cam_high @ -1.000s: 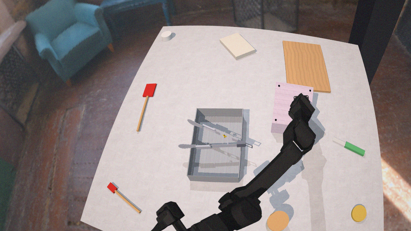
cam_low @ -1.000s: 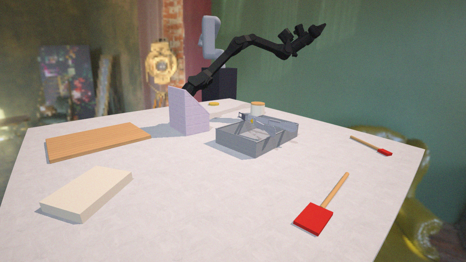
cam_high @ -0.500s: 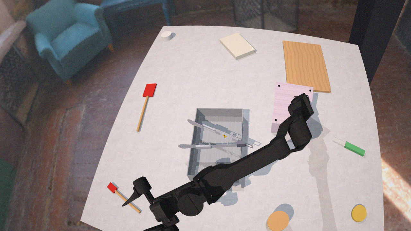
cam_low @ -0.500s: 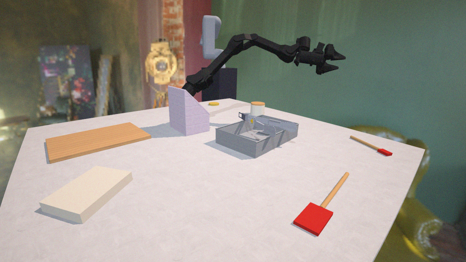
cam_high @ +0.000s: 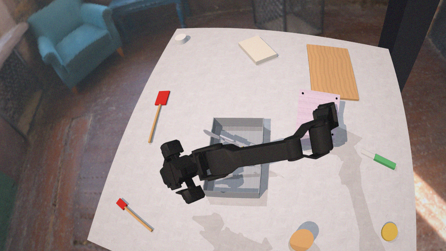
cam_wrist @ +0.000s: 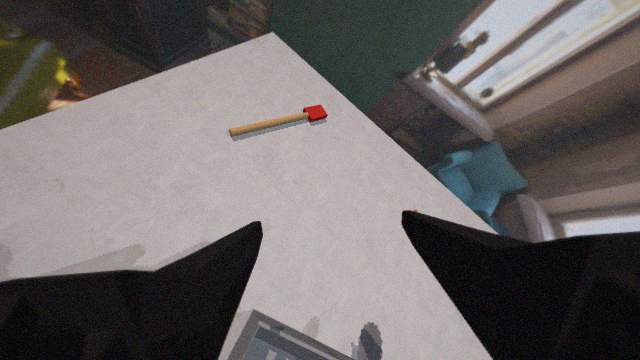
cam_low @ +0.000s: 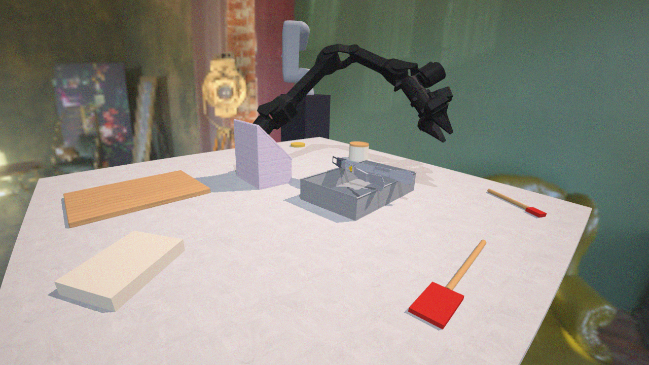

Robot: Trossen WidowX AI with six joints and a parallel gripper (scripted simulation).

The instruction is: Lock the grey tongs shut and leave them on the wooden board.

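Now: gripper tip 18 cm past the grey roasting tin, 16 cm to the left of it and 15 cm above it. The rest, counted from my gripper tip: orange-lidded jar 42 cm behind, 17 cm to the left, 14 cm below; green-handled knife 76 cm behind, 17 cm below, 15 cm to the right; cream block 77 cm to the right, 24 cm behind, 16 cm below.
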